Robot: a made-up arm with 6 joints.
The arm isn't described. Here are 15 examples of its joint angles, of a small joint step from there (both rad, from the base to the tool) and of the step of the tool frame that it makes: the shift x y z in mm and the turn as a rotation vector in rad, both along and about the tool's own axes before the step.
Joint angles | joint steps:
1: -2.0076 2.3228 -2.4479 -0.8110 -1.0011 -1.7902 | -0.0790 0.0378 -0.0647 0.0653 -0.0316 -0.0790
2: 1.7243 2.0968 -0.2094 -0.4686 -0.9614 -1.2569 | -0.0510 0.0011 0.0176 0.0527 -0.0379 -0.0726
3: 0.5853 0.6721 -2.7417 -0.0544 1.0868 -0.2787 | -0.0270 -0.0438 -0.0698 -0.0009 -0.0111 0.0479
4: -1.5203 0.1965 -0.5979 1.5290 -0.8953 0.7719 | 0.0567 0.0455 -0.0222 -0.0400 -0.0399 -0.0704
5: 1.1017 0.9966 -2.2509 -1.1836 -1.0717 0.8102 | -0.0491 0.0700 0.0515 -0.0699 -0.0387 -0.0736
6: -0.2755 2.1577 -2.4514 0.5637 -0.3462 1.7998 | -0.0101 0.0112 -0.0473 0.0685 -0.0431 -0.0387
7: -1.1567 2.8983 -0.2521 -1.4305 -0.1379 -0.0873 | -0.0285 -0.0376 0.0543 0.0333 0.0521 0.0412
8: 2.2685 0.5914 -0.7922 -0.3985 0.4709 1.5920 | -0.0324 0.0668 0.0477 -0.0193 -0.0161 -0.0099
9: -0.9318 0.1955 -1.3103 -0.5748 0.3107 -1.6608 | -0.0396 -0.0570 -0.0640 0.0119 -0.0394 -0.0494
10: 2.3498 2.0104 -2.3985 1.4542 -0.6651 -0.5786 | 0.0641 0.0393 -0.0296 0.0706 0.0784 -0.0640
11: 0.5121 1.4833 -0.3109 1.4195 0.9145 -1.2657 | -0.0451 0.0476 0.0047 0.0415 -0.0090 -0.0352
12: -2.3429 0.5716 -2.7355 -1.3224 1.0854 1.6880 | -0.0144 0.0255 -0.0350 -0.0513 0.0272 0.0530
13: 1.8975 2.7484 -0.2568 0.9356 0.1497 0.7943 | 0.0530 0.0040 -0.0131 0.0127 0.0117 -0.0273
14: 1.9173 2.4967 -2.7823 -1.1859 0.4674 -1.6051 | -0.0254 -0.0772 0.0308 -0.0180 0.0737 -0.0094
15: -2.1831 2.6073 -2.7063 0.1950 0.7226 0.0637 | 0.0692 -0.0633 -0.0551 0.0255 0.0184 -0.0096
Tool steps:
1: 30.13 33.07 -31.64 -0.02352 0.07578 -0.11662
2: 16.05 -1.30 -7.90 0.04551 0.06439 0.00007
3: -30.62 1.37 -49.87 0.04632 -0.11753 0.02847
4: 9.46 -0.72 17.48 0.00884 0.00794 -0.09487
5: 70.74 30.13 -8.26 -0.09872 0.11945 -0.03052
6: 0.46 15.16 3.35 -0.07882 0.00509 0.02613
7: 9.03 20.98 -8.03 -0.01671 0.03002 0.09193
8: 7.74 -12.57 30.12 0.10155 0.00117 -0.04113
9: 16.13 -36.44 -40.31 0.12485 0.09450 -0.05248
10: 48.39 8.38 -15.77 -0.02683 0.14729 0.01397
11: -9.65 -14.82 0.41 0.01225 -0.03620 0.05808
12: 4.19 1.80 -4.07 0.00760 -0.06064 0.03106
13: 9.63 2.51 1.93 -0.00426 -0.03133 -0.04770
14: 54.55 10.60 -8.58 -0.08068 0.05566 -0.00872
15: -33.20 68.09 -43.90 -0.10006 -0.07782 -0.03836
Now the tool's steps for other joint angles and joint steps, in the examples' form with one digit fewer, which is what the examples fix.
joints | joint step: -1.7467 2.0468 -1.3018 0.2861 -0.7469 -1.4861 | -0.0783 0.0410 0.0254 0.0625 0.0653 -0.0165
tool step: 58.0 24.2 6.5 -0.0990 0.1406 0.0173
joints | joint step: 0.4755 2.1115 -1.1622 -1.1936 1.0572 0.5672 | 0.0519 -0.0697 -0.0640 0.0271 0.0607 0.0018
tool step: -2.8 -27.8 -47.5 0.0376 -0.0523 0.0943
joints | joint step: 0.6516 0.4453 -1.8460 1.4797 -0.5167 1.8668 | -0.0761 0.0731 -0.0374 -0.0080 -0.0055 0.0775
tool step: -33.8 -29.0 10.7 -0.0059 0.0127 -0.0132
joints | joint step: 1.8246 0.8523 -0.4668 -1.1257 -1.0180 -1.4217 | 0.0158 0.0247 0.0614 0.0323 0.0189 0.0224
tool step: -14.7 17.0 -1.3 -0.0468 -0.0145 0.1076
